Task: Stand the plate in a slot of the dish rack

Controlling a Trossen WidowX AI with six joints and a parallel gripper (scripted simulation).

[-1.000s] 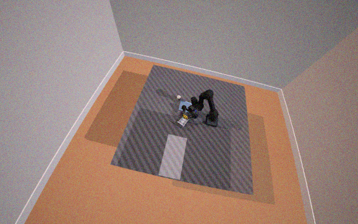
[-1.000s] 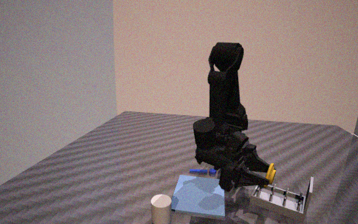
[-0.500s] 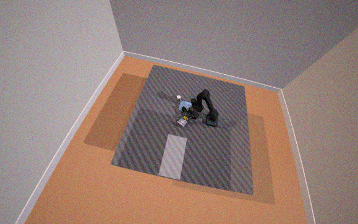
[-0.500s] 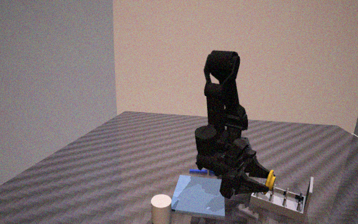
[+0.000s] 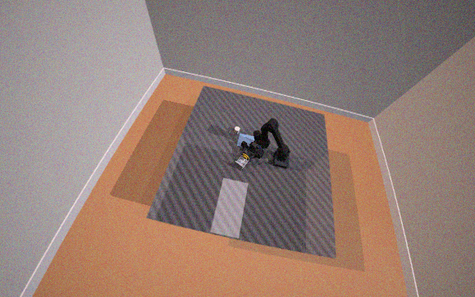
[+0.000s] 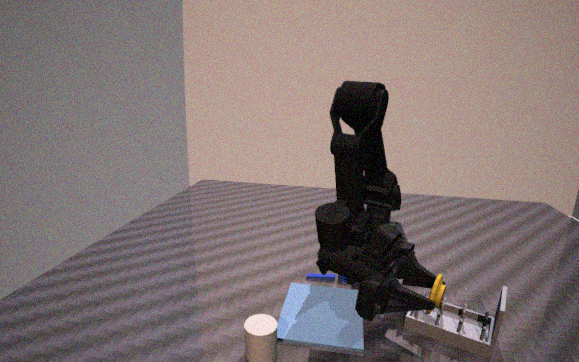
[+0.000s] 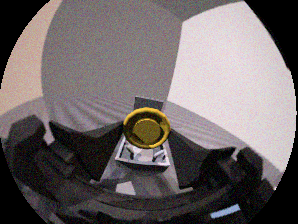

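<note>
Now: gripper tip 10 mm to the left of the small yellow plate. From my gripper tip the other things lie so: white dish rack (30 mm below, 20 mm to the left, 10 mm ahead); small blue bar (180 mm to the right, 90 mm behind, 50 mm below); light blue flat pad (180 mm to the right, 50 mm below, 30 mm ahead).
</note>
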